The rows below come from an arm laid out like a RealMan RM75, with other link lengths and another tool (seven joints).
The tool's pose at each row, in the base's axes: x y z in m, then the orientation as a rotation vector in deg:
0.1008 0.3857 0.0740 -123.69 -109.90 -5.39
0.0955 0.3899 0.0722 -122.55 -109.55 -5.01
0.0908 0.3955 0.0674 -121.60 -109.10 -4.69
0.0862 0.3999 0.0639 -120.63 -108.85 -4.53
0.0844 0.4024 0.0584 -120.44 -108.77 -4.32
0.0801 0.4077 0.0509 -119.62 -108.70 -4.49
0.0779 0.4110 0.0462 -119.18 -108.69 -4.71
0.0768 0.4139 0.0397 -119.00 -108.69 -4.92
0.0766 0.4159 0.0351 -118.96 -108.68 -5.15
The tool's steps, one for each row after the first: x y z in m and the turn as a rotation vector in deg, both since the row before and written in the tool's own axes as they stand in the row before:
0.0030 -0.0054 0.0033 1.01 0.53 -0.27
0.0037 -0.0044 0.0066 0.91 0.51 -0.15
0.0029 -0.0043 0.0051 0.76 0.50 -0.28
0.0009 -0.0009 0.0062 0.25 0.02 -0.02
0.0028 -0.0032 0.0092 0.44 0.50 -0.35
0.0017 -0.0015 0.0057 0.16 0.32 -0.22
0.0010 0.0000 0.0071 0.01 0.19 -0.10
0.0007 0.0006 0.0049 -0.08 0.14 -0.04

